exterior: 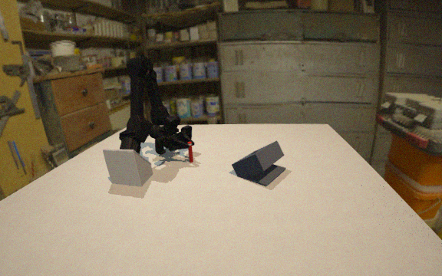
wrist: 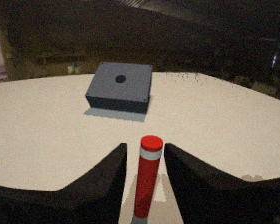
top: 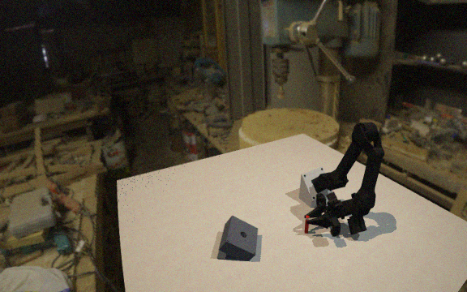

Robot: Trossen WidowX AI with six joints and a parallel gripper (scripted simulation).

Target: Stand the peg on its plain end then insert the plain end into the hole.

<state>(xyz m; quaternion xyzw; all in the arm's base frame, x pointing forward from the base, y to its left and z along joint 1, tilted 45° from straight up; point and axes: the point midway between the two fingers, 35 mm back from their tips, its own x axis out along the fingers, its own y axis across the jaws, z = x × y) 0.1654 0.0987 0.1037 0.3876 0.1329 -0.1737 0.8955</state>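
My gripper tip is now 10 mm past the red peg and 10 mm above it. From my gripper tip the other things lie so: dark sloped panel 240 mm ahead, 70 mm to the right, 30 mm below.
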